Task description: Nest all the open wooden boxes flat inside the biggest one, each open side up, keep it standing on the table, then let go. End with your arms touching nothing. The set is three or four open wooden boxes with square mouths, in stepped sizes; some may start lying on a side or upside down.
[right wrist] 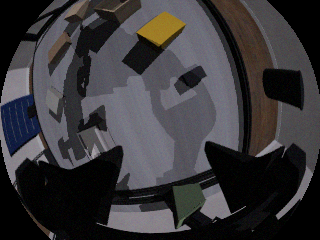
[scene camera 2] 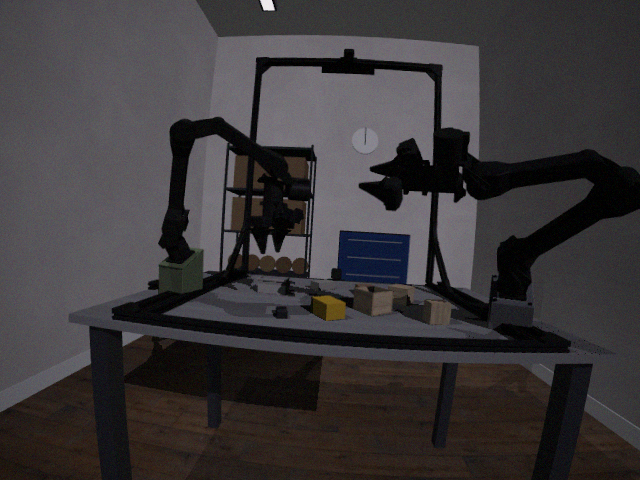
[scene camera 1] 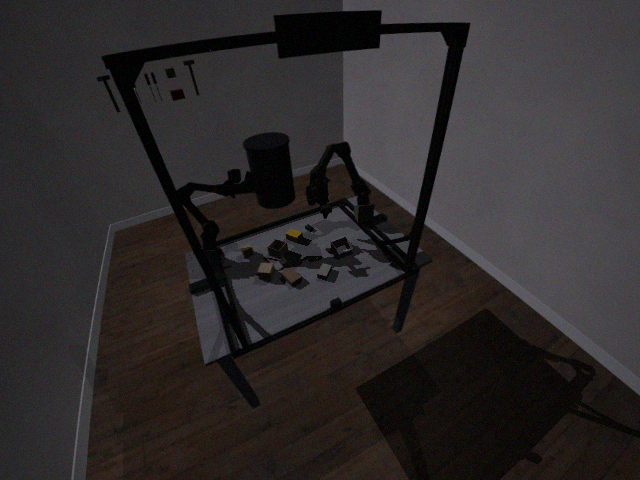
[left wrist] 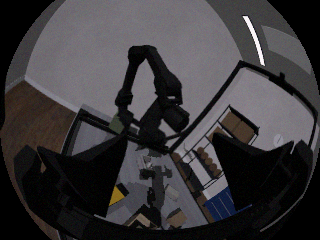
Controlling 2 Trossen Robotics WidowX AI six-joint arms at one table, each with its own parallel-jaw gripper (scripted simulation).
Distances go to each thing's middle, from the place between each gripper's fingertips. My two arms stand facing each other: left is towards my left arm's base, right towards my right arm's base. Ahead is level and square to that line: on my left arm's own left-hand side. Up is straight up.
I see my left gripper 330 mm above the yellow block [scene camera 2: 328, 308], 110 mm to the left of it and 70 mm past it.
Now: the yellow block 4 cm ahead of my right hand [scene camera 2: 270, 253], 18 cm to the left of it and 16 cm below it.
